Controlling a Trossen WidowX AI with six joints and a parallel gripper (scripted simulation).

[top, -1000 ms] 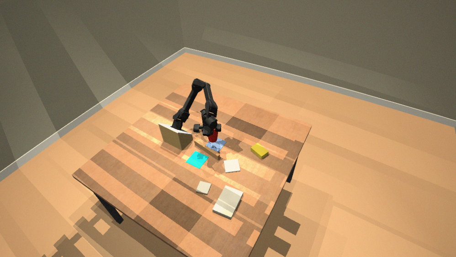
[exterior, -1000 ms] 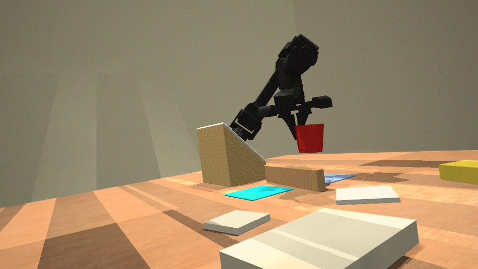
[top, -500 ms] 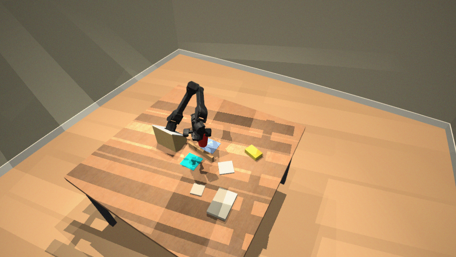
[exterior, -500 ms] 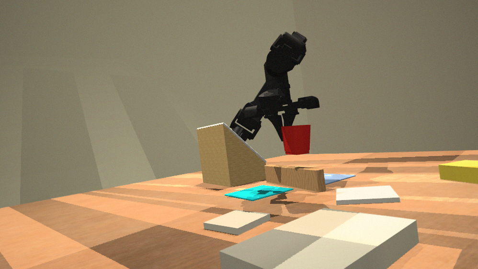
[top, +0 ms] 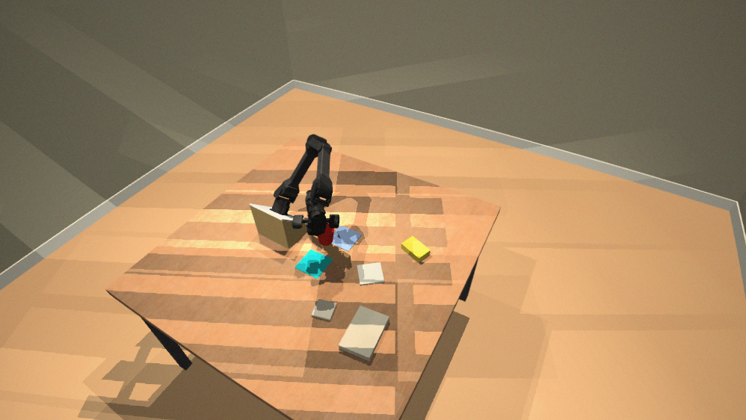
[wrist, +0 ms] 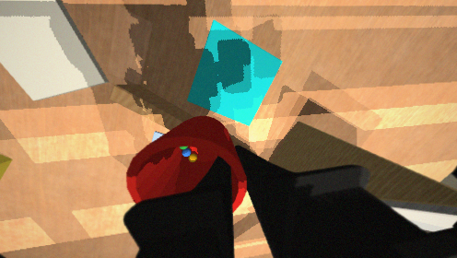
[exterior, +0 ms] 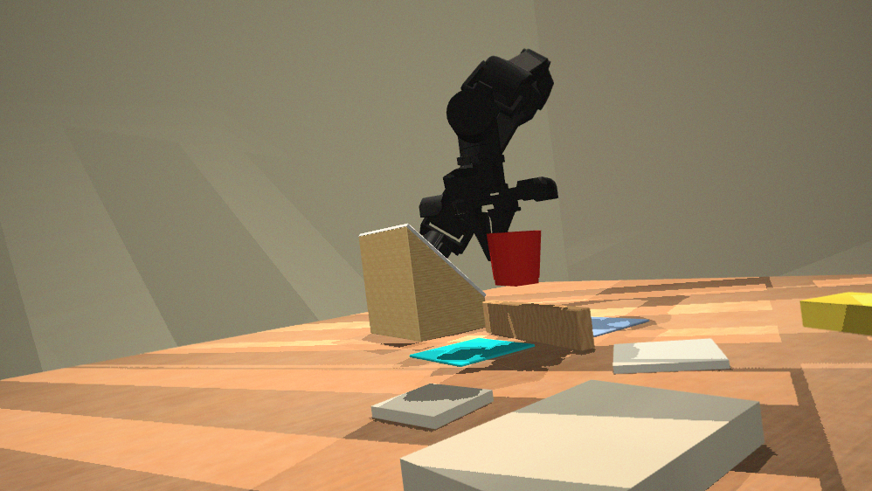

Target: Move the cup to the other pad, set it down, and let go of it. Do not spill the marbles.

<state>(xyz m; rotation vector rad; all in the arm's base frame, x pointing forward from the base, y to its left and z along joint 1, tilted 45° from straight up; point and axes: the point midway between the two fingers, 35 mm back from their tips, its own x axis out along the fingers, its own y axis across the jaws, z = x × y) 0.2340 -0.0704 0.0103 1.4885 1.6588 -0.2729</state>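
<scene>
Right now my gripper tip is 10 cm above the low wooden bar, 3 cm to the right of it and 3 cm short of it. From my gripper tip the other things lie so: pale blue pad: 12 cm to the left, 12 cm below, 5 cm ahead; red cup: 3 cm ahead, 1 cm to the left.
</scene>
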